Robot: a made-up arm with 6 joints. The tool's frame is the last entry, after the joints.
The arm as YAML. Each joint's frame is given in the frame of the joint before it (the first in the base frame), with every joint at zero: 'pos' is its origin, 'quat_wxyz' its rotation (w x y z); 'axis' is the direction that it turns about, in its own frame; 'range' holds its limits. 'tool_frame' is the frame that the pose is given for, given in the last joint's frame.
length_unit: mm
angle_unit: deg
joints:
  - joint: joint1
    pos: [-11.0, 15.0, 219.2]
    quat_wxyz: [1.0, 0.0, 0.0, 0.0]
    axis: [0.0, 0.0, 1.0]
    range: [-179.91, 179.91]
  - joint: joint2
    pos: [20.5, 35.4, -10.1]
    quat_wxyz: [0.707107, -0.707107, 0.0, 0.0]
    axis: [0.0, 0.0, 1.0]
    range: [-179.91, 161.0]
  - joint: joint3
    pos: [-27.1, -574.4, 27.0]
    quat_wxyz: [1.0, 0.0, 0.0, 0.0]
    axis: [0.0, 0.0, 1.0]
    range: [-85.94, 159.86]
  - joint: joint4
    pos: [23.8, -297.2, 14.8]
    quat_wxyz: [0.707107, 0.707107, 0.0, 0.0]
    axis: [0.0, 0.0, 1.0]
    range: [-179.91, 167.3]
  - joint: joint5
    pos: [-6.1, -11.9, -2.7]
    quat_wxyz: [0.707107, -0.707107, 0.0, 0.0]
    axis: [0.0, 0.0, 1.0]
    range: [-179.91, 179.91]
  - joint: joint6
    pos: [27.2, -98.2, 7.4]
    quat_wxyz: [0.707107, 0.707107, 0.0, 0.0]
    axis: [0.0, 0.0, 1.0]
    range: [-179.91, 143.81]
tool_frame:
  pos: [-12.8, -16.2, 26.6]
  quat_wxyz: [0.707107, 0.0, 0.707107, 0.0]
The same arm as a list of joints. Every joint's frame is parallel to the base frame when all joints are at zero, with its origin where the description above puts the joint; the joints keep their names.
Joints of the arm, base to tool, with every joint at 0 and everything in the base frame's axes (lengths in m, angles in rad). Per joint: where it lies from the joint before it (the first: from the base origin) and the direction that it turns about. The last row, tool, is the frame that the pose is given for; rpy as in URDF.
joint1: xyz -0.0110 0.0150 0.2192 axis +z
joint2: xyz 0.0205 0.0354 -0.0101 axis +y
joint3: xyz -0.0271 0.0270 0.5744 axis +y
joint4: xyz 0.0238 0.0148 0.2972 axis +z
joint5: xyz -0.0061 -0.0119 -0.0027 axis +y
joint6: xyz 0.0272 0.0074 0.0982 axis +z
tool: xyz -0.0128 -0.0162 0.0266 rpy 0.0000 1.5708 0.0000
Joint limits (rad, base to tool): -3.1400..3.1400 -3.1400..2.8100 -1.4999..2.7901 -3.1400..2.9199 -3.1400..3.1400 -3.1400..2.5100

